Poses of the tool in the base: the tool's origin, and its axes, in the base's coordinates. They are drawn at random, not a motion.
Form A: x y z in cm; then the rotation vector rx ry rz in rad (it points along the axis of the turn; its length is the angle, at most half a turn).
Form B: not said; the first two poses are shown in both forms.
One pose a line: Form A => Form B
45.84 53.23 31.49 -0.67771 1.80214 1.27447 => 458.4 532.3 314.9 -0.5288 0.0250 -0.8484 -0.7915 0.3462 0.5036
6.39 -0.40 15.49 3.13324 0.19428 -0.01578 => 63.9 -4.0 154.9 0.9923 0.1235 -0.0102 0.1235 -0.9923 0.0017
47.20 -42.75 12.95 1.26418 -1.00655 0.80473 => 472.0 -427.5 129.5 0.3720 -0.0476 0.9270 -0.9147 0.1508 0.3748
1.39 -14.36 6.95 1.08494 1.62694 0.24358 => 13.9 -143.6 69.5 0.0318 0.7453 -0.6659 0.5176 0.5577 0.6489
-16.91 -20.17 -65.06 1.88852 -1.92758 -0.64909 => -169.1 -201.7 -650.6 -0.0385 -0.9975 -0.0591 -0.8301 -0.0010 0.5576
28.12 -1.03 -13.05 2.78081 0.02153 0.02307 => 281.2 -10.3 -130.5 0.9998 0.0179 0.0133 0.0121 -0.9356 0.3529
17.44 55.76 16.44 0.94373 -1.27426 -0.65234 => 174.4 557.6 164.4 0.2030 -0.8442 0.4961 -0.0911 0.4881 0.8680
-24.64 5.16 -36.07 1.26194 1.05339 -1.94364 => -246.4 51.6 -360.7 -0.3784 -0.0537 -0.9241 0.8035 -0.5146 -0.2992
